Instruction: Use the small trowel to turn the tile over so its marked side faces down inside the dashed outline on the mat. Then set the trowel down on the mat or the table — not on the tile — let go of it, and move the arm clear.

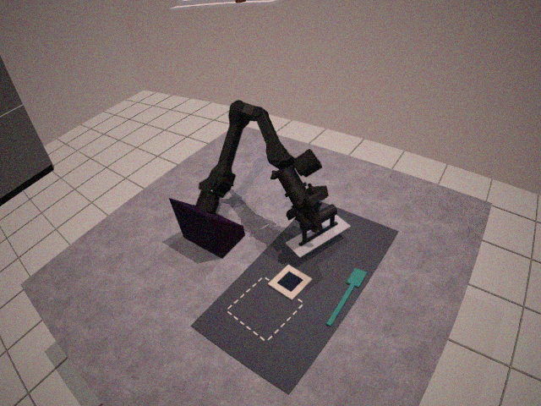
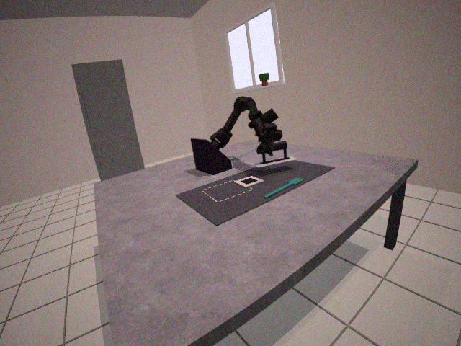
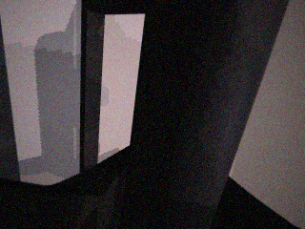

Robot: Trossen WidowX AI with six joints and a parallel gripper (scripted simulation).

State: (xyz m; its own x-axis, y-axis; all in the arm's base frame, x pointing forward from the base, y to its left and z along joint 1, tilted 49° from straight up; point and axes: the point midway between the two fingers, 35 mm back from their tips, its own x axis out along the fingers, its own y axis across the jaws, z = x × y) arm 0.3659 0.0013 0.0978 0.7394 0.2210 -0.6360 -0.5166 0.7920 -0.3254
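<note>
Now: gripper tip 11 cm to the left of the dark mat and 11 cm above it. Also, from my gripper tip: teal trowel: 14 cm ahead, 10 cm to the right, 9 cm below; cream tile: 3 cm behind, 14 cm to the right, 9 cm below.
</note>
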